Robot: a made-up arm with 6 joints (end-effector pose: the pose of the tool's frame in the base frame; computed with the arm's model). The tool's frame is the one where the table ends.
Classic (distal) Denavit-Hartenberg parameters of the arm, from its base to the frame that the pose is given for. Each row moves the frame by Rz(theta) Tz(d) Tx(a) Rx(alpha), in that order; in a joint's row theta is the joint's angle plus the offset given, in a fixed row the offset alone. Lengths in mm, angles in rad.
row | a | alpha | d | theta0
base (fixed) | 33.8 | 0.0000 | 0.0 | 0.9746
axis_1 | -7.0 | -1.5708 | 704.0 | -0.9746
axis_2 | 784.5 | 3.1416 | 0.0 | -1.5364
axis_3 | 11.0 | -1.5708 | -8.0 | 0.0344
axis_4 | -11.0 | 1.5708 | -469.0 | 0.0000
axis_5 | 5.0 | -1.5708 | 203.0 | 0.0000
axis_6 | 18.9 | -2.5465 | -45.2 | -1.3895
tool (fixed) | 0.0 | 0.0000 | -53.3 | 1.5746
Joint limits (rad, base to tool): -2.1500..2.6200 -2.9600..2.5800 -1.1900..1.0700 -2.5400..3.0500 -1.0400..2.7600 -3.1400..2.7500
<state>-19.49 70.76 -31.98 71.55 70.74 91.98</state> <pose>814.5 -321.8 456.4 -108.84 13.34 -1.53</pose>
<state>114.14 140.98 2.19 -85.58 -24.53 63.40</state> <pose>46.9 -4.3 -66.5 173.72 -20.47 -90.05</pose>
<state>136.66 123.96 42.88 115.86 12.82 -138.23</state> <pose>-662.1 562.2 -193.6 165.39 34.13 -62.82</pose>
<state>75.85 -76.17 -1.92 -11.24 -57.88 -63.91</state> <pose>42.7 -587.0 1332.6 56.43 15.80 131.94</pose>
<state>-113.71 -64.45 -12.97 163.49 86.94 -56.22</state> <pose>376.4 365.6 1504.6 -134.95 -2.90 -138.68</pose>
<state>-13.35 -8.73 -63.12 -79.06 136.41 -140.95</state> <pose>57.7 12.0 1016.4 -4.54 -82.39 56.54</pose>
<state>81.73 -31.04 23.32 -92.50 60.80 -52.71</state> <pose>-14.5 84.0 1684.8 -164.15 -77.46 -2.64</pose>
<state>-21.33 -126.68 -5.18 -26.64 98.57 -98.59</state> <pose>-817.3 200.1 708.1 -115.42 30.46 124.04</pose>
